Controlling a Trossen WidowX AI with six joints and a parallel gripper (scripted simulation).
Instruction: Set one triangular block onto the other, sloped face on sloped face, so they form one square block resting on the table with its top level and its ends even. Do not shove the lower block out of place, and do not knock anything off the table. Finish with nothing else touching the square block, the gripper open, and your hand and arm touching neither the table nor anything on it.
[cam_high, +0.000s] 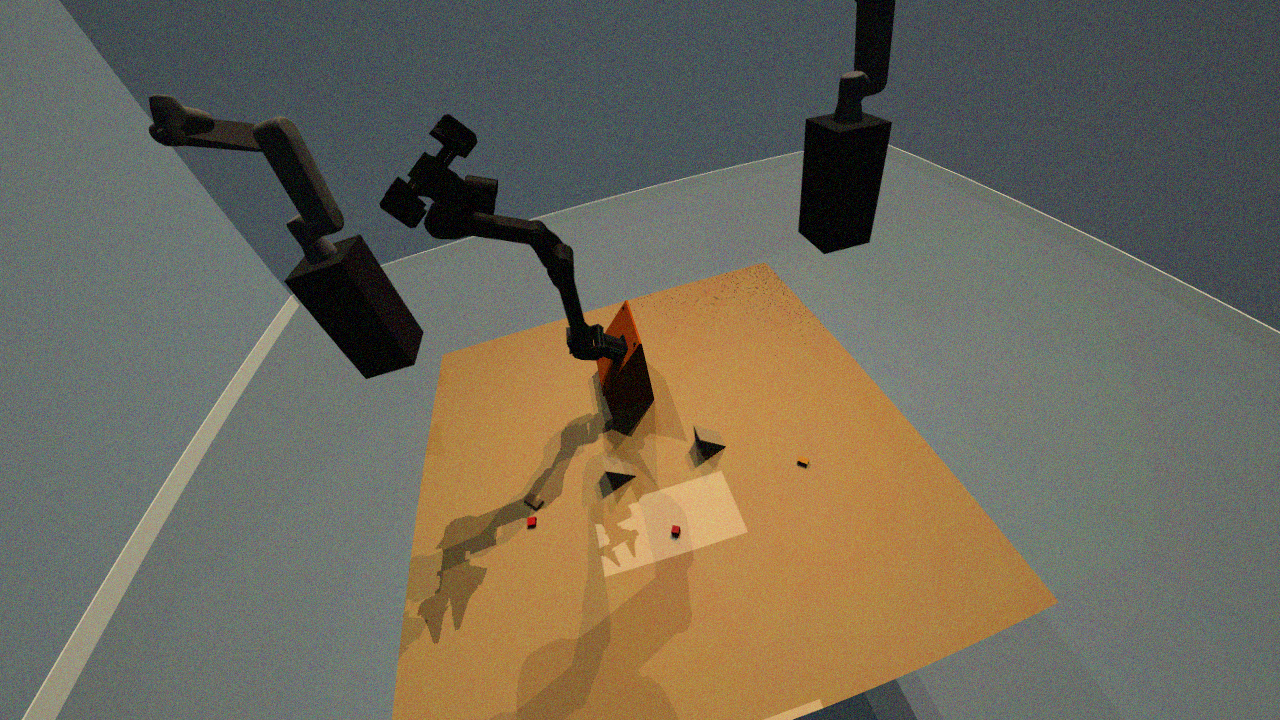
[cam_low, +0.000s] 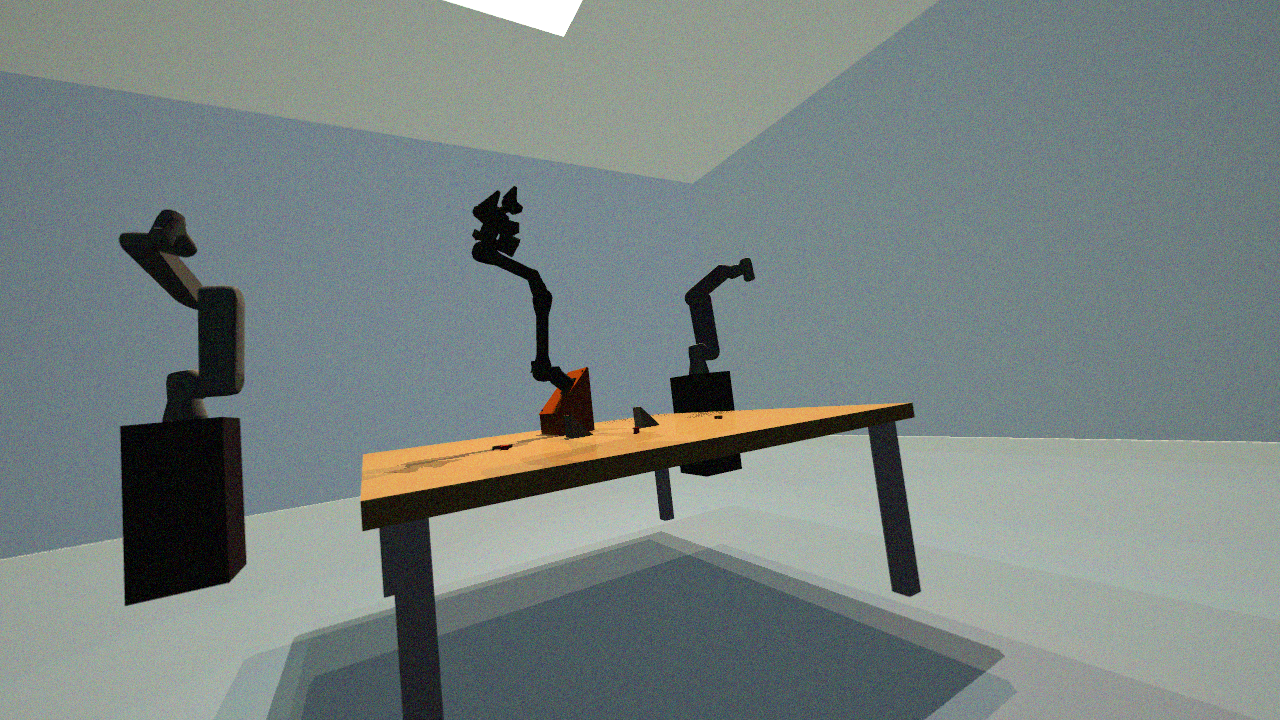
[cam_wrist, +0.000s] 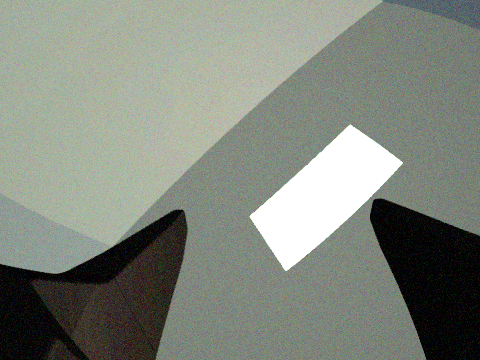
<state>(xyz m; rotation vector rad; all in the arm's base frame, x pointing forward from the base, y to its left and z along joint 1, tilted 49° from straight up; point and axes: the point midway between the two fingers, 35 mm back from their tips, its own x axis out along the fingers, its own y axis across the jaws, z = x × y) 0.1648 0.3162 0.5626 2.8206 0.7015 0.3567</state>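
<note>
My gripper tip is now 770 mm above the triangular block, 350 mm to the right of it and 70 mm short of it. Round my gripper tip: brown block: 790 mm below, 110 mm to the right, 100 mm ahead; then orange cube: 790 mm below, 560 mm to the left, 200 mm ahead.
</note>
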